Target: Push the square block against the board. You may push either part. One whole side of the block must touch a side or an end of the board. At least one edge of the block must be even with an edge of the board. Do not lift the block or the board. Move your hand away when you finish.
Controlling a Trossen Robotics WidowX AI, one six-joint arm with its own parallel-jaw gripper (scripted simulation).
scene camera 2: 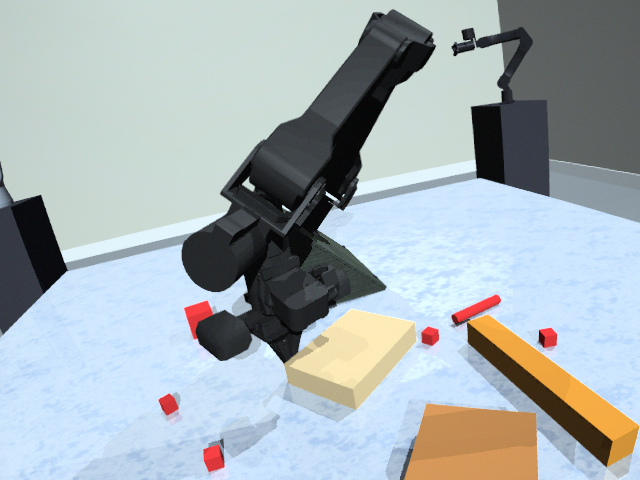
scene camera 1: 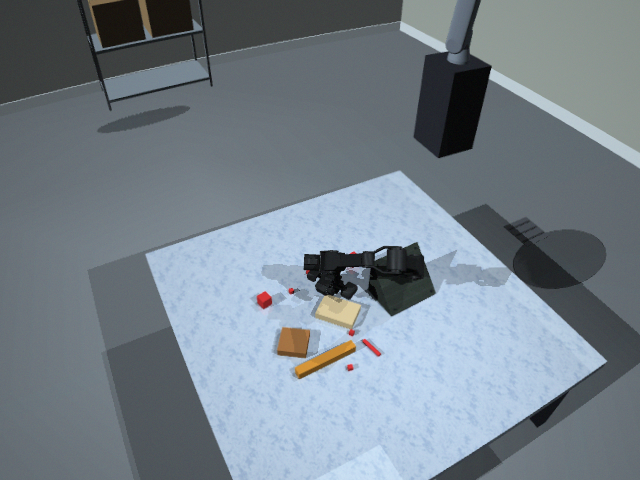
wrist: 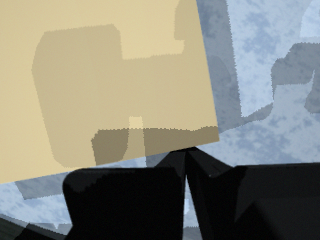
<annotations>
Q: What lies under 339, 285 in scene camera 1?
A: The gripper.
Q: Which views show the gripper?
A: Scene camera 2, scene camera 1 and the wrist view: all of them.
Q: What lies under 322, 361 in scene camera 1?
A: A long orange board.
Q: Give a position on a cream flat block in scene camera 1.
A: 333, 310
</annotations>
